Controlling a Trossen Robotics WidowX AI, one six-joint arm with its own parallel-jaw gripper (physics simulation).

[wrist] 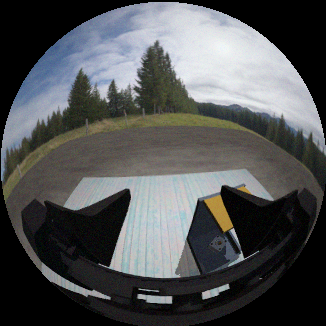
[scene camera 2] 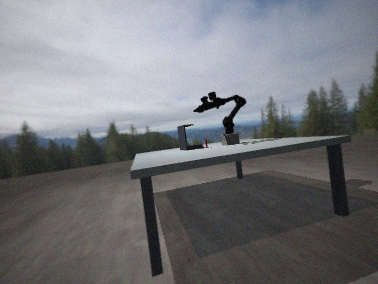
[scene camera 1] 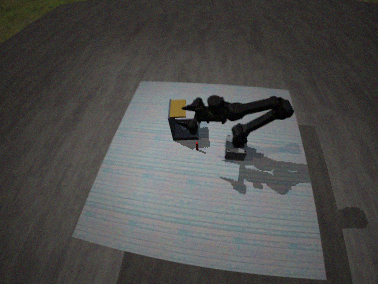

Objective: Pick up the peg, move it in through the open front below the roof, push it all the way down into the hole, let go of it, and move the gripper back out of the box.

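Frame: origin at the arm's base, x back, y right, z up, level; centimetres.
Seen in the pictures: gripper, fingertip midpoint: point(wrist: 176, 192) point(scene camera 2: 194, 110) point(scene camera 1: 179, 115); arm's base at its link origin: point(scene camera 2: 230, 133) point(scene camera 1: 238, 142).
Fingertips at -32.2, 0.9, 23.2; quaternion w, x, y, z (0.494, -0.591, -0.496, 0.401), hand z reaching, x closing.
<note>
Pixels of each thing's middle, then the offset from my fingertips to it, as dx, dy, dz. "spot": a spot on its surface instead. Level surfaces: height alone.
- red peg at the middle of its body: point(scene camera 1: 197, 146) point(scene camera 2: 206, 143) +7.8, +0.6, -29.1
- dark box at the middle of its body: point(wrist: 225, 235) point(scene camera 1: 184, 120) point(scene camera 2: 190, 137) -0.1, +15.8, -21.9
- yellow roof at a spot on its surface: point(wrist: 219, 212) spot: -2.7, +10.3, -10.7
- small grey block with the hole, body centre: point(wrist: 217, 243) -0.9, +16.7, -30.6
- table at its surface level: dz -33.1
The red peg point(scene camera 1: 197, 146) point(scene camera 2: 206, 143) stands upright on the table, near the box and on the side toward the arm's base. It does not show in the wrist view. The dark box point(scene camera 1: 185, 137) point(scene camera 2: 182, 139) point(wrist: 201, 240) has a tall wall and a yellow roof point(scene camera 1: 177, 108) point(wrist: 219, 212). In the wrist view a small grey block with the hole point(wrist: 218, 243) shows on the box's floor. My gripper point(scene camera 1: 181, 114) point(scene camera 2: 194, 111) point(wrist: 176, 192) is open and empty. It hangs high, above roof level in scene camera 2. Its right finger covers part of the roof in the wrist view.
The arm's grey base point(scene camera 1: 235, 152) point(scene camera 2: 230, 139) stands on the table point(scene camera 1: 190, 215) point(scene camera 2: 165, 161) point(wrist: 150, 225), to the right of the peg and the box in both scene views. The arm reaches over toward the box. The box's roof and wall stand up from the table below the gripper.
</note>
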